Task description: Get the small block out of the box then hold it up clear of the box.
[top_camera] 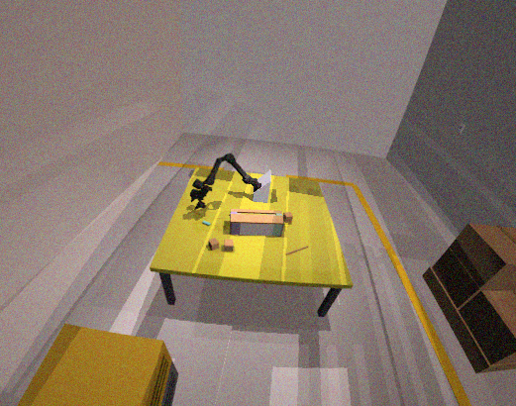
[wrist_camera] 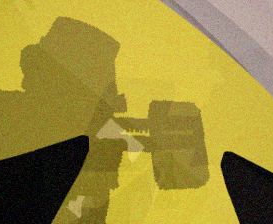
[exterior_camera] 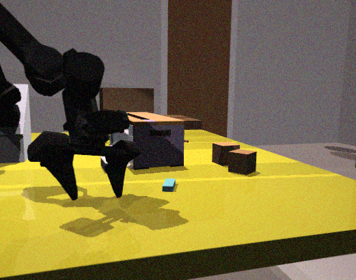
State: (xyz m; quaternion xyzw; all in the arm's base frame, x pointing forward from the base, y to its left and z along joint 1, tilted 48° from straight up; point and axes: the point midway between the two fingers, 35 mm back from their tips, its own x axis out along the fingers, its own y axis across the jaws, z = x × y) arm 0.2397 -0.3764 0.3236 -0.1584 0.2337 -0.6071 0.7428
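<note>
Now: gripper tip 480 mm to the right of the small block, 130 mm short of it and 50 mm below it. Round my gripper tip: teal piece (150 mm ahead, 140 mm to the left, 30 mm below).
</note>
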